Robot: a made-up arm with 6 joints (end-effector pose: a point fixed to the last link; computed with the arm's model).
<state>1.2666 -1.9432 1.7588 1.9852 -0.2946 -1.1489</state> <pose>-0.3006 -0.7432 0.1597 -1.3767 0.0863 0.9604</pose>
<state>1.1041 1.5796 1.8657 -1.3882 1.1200 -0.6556</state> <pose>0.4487 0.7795 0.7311 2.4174 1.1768 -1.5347</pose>
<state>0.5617 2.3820 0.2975 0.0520 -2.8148 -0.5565</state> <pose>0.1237 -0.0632 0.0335 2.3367 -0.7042 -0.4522</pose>
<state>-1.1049 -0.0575 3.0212 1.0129 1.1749 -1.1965</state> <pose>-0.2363 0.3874 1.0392 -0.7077 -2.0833 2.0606</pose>
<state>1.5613 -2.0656 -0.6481 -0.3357 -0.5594 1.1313</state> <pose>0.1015 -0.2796 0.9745 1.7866 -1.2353 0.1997</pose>
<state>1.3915 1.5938 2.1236 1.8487 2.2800 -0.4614</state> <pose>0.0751 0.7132 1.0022 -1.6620 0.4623 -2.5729</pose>
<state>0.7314 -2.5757 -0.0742 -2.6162 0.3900 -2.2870</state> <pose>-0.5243 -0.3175 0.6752 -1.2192 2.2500 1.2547</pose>
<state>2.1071 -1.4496 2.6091 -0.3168 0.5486 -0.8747</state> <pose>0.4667 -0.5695 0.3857 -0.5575 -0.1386 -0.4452</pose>
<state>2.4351 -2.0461 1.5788 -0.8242 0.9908 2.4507</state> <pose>0.7212 -0.4570 0.3549 0.8140 1.3290 -2.5855</pose>
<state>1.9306 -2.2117 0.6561 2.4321 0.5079 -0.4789</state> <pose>0.1827 -0.8534 0.4881 -1.5061 1.7783 1.6881</pose>
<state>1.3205 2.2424 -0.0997 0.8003 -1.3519 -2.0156</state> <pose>0.1400 0.0201 -0.0046 -1.6212 -1.4814 -0.9107</pose>
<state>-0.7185 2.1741 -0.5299 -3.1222 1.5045 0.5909</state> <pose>0.0582 0.1162 0.2603 2.2134 -0.0715 0.4130</pose>
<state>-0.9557 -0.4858 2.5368 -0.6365 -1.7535 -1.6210</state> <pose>-0.4373 0.5067 1.2986 1.7153 -1.0367 -1.0092</pose>
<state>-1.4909 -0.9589 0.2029 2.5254 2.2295 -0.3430</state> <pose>0.0742 0.3007 1.3746 -0.9854 -0.6068 0.3161</pose>
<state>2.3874 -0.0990 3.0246 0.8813 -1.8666 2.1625</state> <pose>0.4467 -0.2185 1.0776 1.2562 -1.4296 -0.0888</pose>
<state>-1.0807 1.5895 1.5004 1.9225 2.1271 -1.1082</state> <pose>0.4375 -0.7336 0.7933 0.6418 -0.5376 -0.2411</pose>
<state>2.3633 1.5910 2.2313 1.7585 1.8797 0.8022</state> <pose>-0.5555 0.4459 1.0602 -1.7511 0.5310 -0.3912</pose>
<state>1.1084 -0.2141 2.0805 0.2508 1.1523 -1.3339</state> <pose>-0.1145 -0.4544 1.4134 -1.9117 0.2055 -1.4860</pose>
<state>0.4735 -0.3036 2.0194 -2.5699 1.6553 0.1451</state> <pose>-0.3799 -0.0891 1.5088 -2.0446 -1.8313 0.3767</pose>
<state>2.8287 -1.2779 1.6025 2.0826 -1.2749 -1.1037</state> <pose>0.8989 -0.3120 0.8179 0.9964 1.4761 -1.8933</pose>
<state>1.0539 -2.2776 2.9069 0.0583 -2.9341 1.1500</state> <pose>0.0184 -0.2395 0.0659 -1.8473 1.9151 1.0078</pose>
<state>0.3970 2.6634 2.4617 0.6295 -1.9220 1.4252</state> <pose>0.6354 0.0901 0.2549 -1.2649 0.2623 0.5261</pose>
